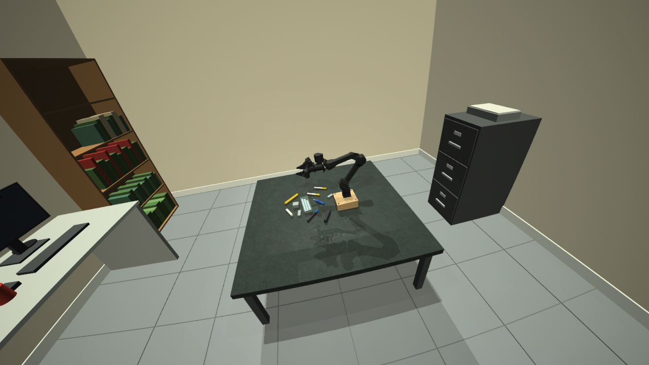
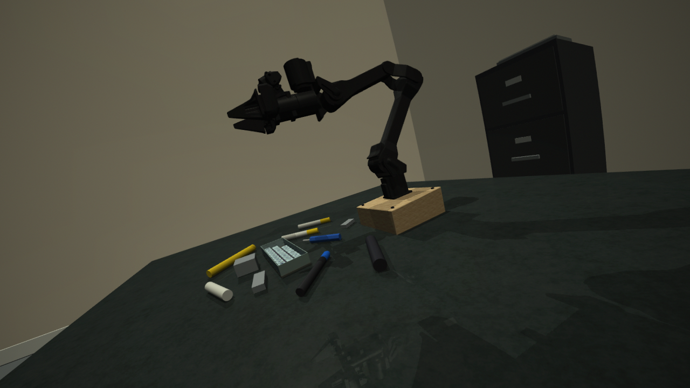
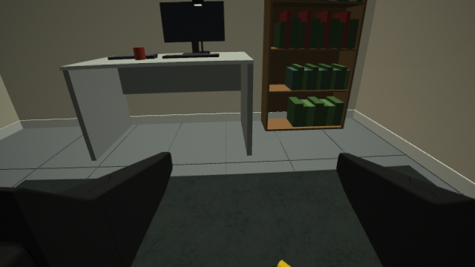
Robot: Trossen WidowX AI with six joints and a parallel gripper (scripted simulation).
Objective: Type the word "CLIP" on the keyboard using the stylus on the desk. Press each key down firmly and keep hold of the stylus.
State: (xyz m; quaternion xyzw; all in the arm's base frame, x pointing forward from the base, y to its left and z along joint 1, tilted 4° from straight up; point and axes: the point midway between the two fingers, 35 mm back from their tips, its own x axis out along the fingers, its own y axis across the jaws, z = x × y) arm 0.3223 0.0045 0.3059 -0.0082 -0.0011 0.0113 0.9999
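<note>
Now: the blue stylus 12 cm behind my gripper tip, 5 cm to the right of it and 34 cm below it. The rest, counted from my gripper tip: grey block 6 cm ahead, 1 cm to the right, 33 cm below; then yellow marker 11 cm ahead, 12 cm to the right, 34 cm below; then white cylinder 12 cm ahead, 7 cm to the left, 34 cm below.
</note>
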